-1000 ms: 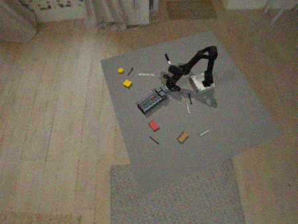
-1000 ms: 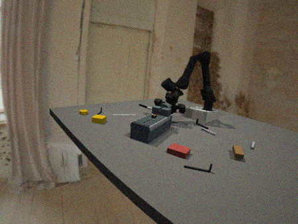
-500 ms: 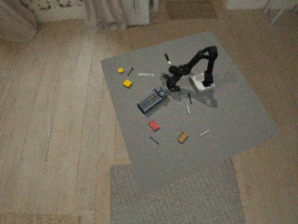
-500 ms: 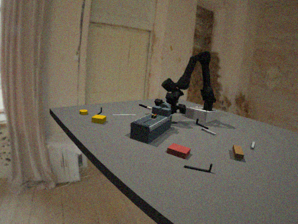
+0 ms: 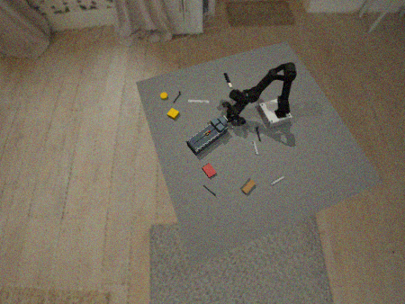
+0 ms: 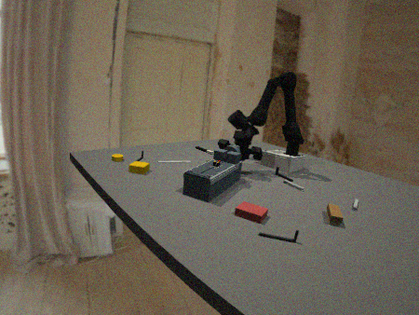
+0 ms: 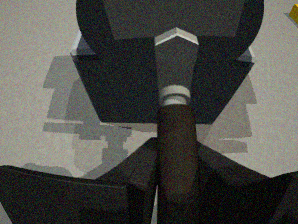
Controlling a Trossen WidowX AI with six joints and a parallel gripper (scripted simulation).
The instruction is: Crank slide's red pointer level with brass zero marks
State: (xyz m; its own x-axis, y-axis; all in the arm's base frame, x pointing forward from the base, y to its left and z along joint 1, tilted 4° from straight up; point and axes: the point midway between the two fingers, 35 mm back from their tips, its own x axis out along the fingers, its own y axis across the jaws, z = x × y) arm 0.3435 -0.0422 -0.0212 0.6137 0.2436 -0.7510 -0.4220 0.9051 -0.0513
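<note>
My gripper tip is now 130 mm short of the red pointer, 70 mm to the right of it and 50 mm below it. Also, from my gripper tip: dark handle 20 mm behind, 10 mm to the right, 20 mm above; yellow block 330 mm ahead, 160 mm to the right, 20 mm below; red block 180 mm ahead, 290 mm to the left, 20 mm below.
</note>
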